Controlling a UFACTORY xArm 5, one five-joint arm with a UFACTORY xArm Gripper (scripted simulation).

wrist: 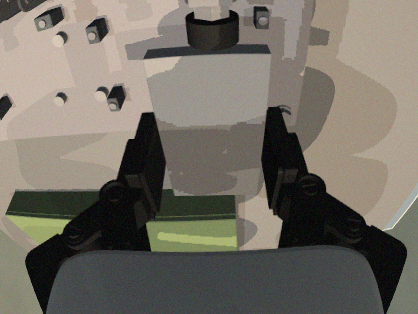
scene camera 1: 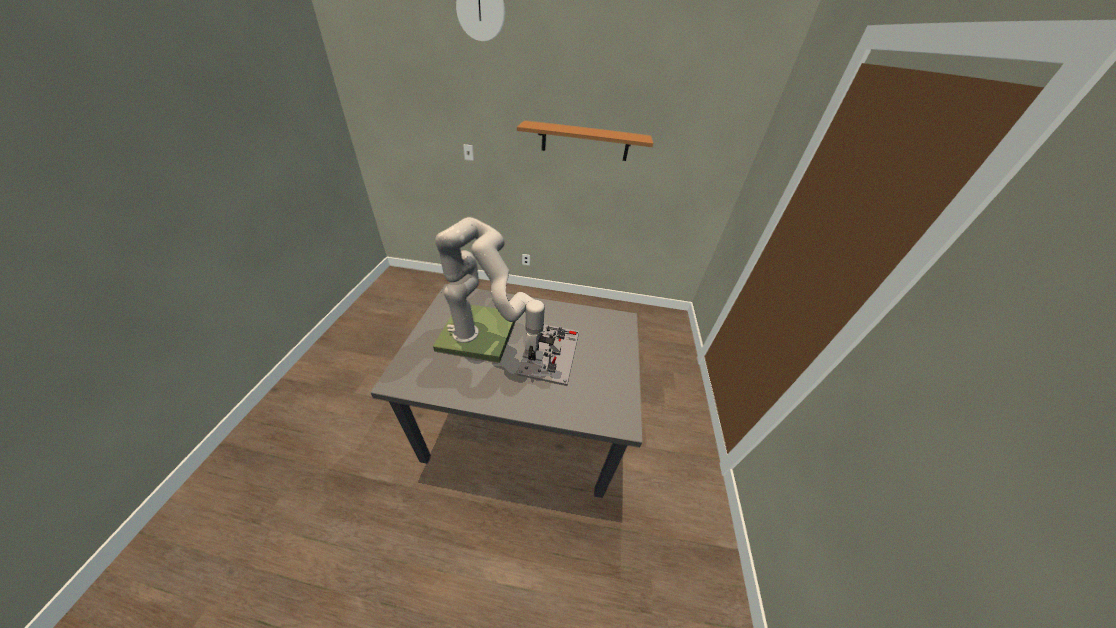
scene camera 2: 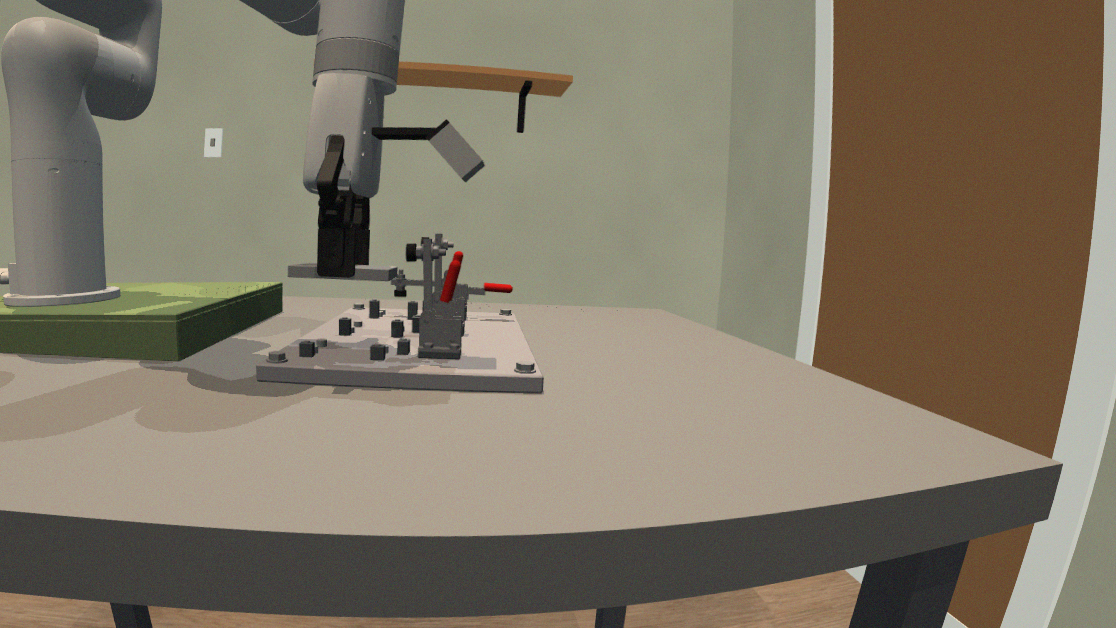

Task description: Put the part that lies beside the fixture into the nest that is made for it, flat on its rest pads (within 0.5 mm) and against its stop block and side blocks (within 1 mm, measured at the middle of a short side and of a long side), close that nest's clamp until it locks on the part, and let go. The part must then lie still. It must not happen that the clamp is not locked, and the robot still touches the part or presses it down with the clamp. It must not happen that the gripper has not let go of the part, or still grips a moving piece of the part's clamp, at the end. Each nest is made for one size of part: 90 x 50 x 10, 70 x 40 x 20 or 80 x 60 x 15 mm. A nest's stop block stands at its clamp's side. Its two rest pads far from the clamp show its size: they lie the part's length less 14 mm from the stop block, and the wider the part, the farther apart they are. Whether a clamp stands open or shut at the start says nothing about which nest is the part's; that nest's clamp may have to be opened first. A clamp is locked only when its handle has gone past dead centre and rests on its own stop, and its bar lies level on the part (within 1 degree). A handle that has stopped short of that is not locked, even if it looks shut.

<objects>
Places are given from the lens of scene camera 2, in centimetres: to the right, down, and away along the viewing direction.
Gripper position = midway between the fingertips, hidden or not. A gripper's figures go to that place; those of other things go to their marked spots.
gripper (scene camera 2: 344, 274): -19, -4, 46
flat grey part (scene camera 2: 304, 270): -22, -4, 43
grey fixture plate (scene camera 2: 492, 343): -7, 3, 55
The marked spots on the grey fixture plate and the flat grey part are 20 cm apart.
</objects>
